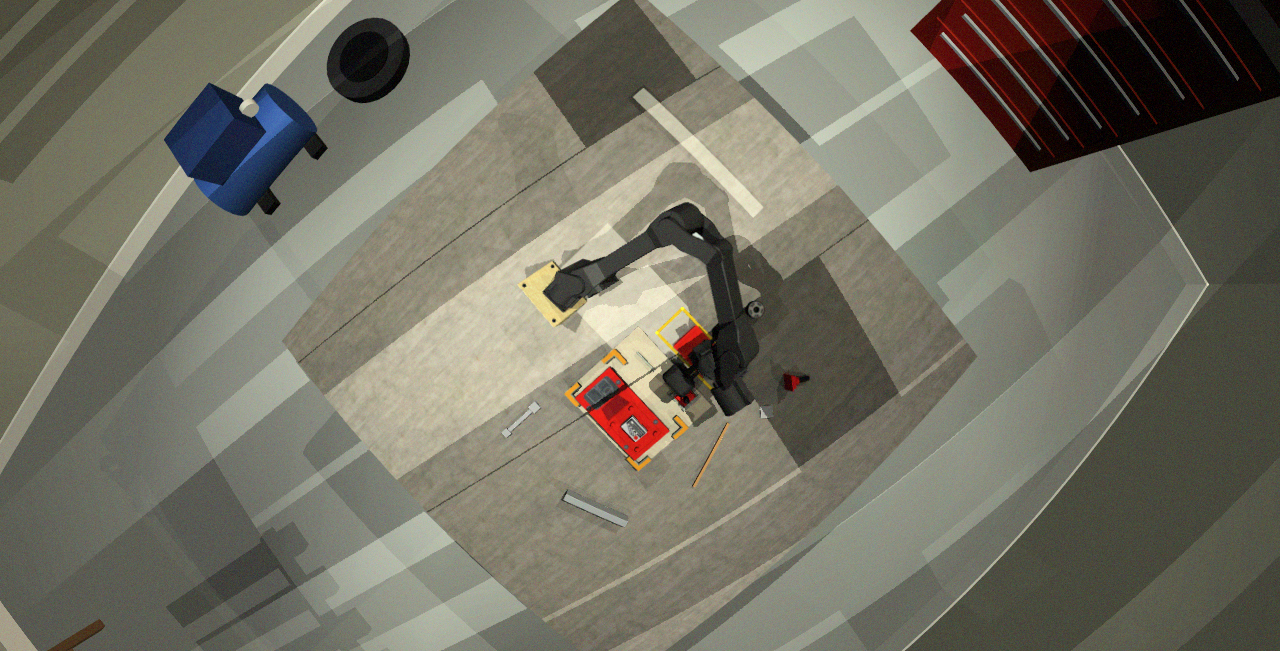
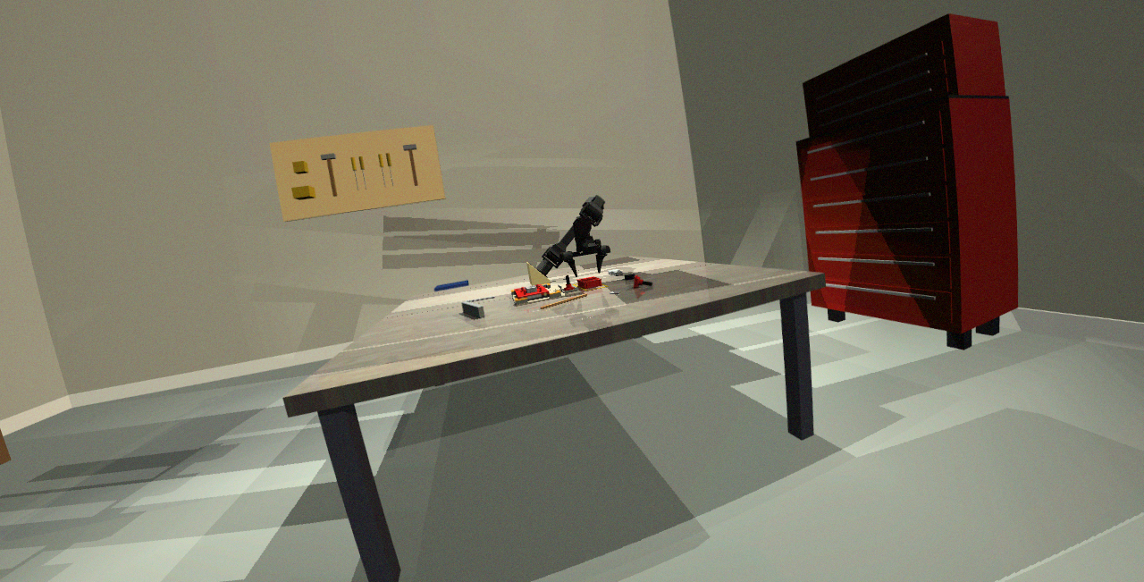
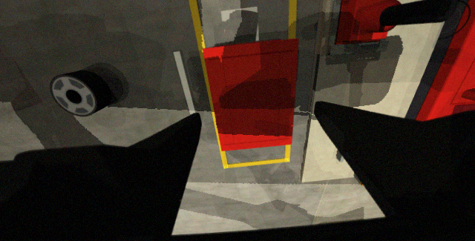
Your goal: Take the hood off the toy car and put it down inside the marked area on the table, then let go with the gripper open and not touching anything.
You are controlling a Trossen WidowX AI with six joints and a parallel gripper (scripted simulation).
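Right now the hood is 2 cm below my gripper tip. Round my gripper tip: wheel 3 cm ahead, 16 cm to the left, 3 cm below.
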